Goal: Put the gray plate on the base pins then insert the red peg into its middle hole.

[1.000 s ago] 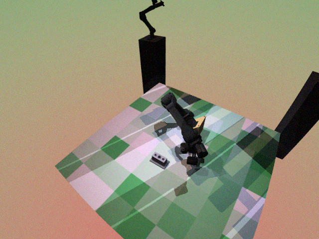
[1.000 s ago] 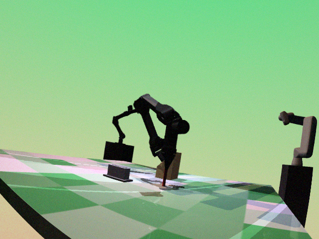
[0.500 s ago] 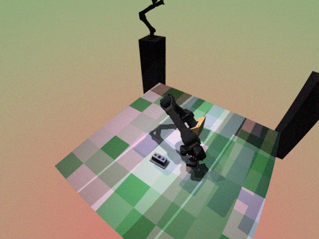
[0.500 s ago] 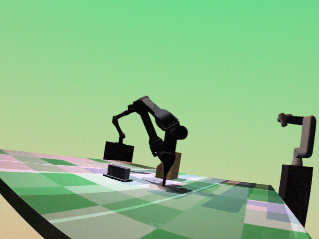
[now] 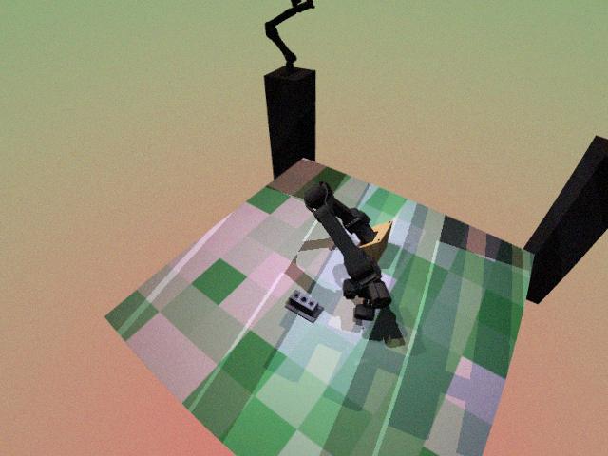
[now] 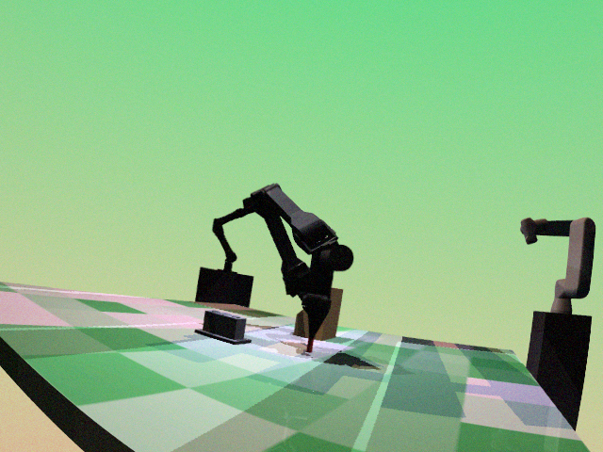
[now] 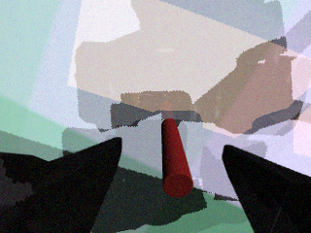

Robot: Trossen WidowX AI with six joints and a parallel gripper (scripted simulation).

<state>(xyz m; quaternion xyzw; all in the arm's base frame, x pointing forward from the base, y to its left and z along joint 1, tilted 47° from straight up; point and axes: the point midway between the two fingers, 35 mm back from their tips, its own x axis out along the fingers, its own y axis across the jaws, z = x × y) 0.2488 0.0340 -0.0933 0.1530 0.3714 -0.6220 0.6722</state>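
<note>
My gripper tip is now 9 cm short of the gray plate and 19 cm to the left of it. Also, from my gripper tip: red peg: right at my gripper tip.
</note>
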